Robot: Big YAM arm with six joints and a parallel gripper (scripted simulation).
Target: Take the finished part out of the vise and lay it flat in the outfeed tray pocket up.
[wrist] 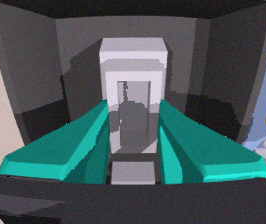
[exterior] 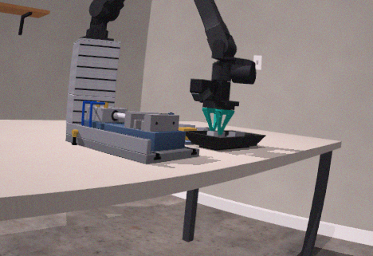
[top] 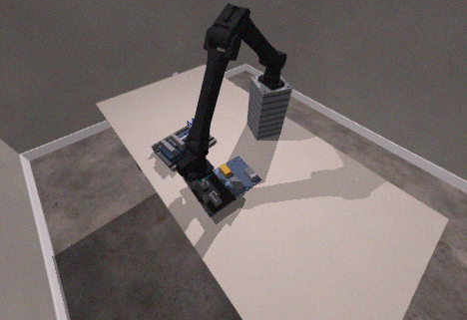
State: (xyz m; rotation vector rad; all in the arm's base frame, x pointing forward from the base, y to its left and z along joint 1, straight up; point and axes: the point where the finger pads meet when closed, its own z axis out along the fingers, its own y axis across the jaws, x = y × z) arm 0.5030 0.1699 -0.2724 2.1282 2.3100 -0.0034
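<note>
My gripper is now 120 mm past the yellow block and 20 mm above it. Round my hand: blue fixture plate (170 mm behind, 50 mm below, 40 mm to the left).
</note>
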